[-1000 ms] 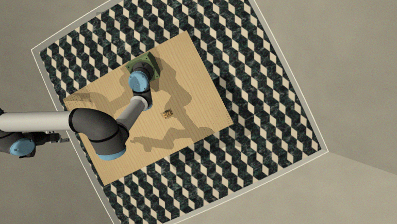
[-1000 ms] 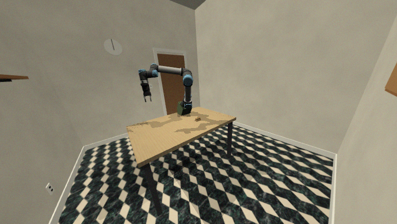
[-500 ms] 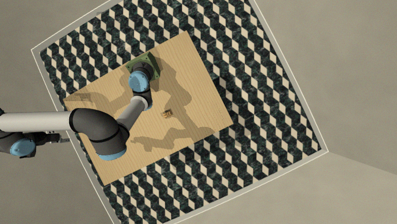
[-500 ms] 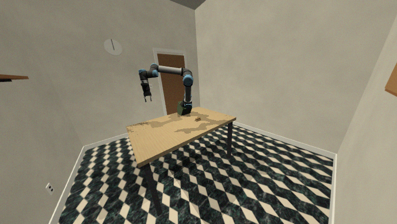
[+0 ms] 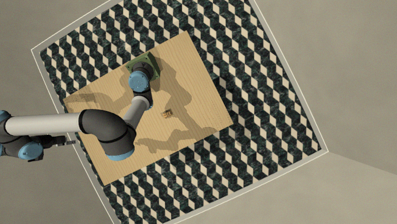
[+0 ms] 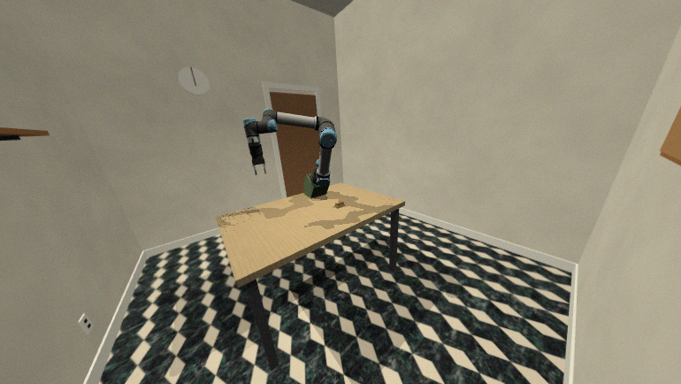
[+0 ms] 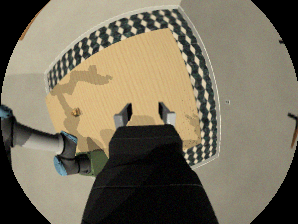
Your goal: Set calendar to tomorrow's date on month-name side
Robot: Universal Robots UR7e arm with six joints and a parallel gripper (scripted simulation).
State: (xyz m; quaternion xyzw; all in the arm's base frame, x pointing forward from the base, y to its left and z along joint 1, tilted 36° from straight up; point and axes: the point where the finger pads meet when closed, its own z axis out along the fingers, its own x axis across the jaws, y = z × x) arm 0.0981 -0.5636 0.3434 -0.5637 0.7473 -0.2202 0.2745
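The wooden cube lies 54 cm to the left of my hand, 37 cm below it and 8 cm ahead of it. The rest, counted from my hand: wooden tray: 56 cm to the left, 38 cm below, 8 cm ahead.
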